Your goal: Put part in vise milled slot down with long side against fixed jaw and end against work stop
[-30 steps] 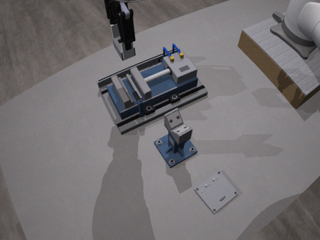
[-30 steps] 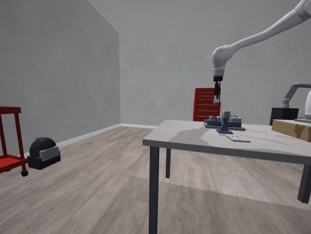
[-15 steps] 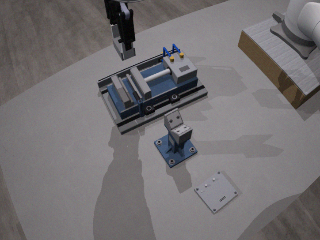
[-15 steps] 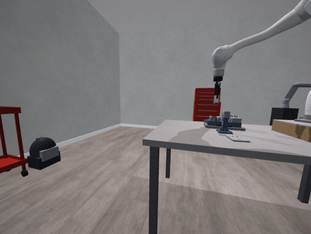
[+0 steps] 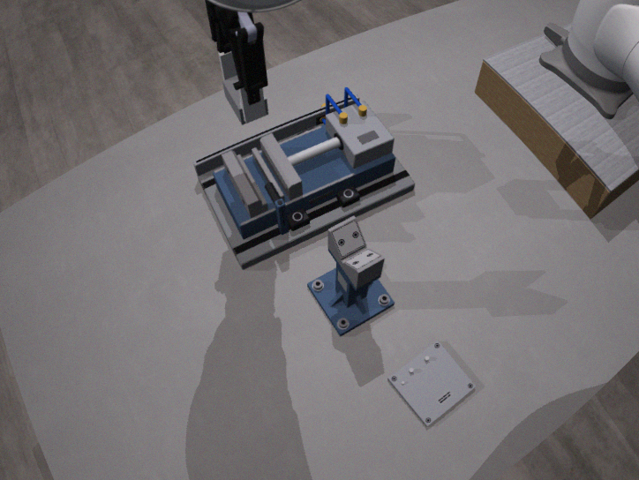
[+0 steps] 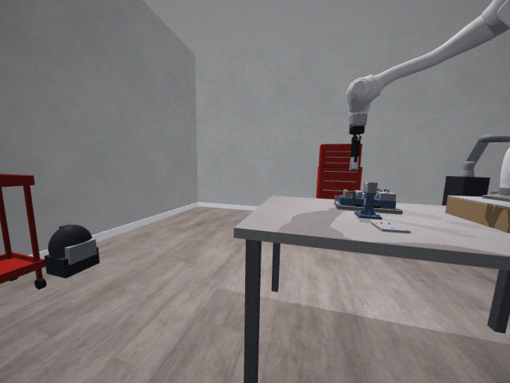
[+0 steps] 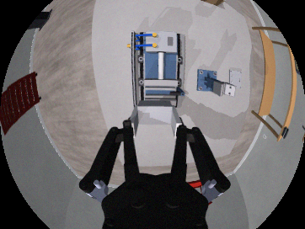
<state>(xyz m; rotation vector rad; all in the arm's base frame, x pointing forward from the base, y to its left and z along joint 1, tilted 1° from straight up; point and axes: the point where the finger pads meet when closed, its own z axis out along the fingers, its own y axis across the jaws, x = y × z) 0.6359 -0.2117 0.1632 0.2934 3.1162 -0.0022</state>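
Now: the fixed jaw 17 cm below my hand, 3 cm ahead of it and 1 cm to the left of it. Also, from my hand: part 3 cm below; then work stop 16 cm below, 6 cm to the left, 1 cm ahead; then moving jaw 17 cm below, 3 cm behind, 2 cm to the left.
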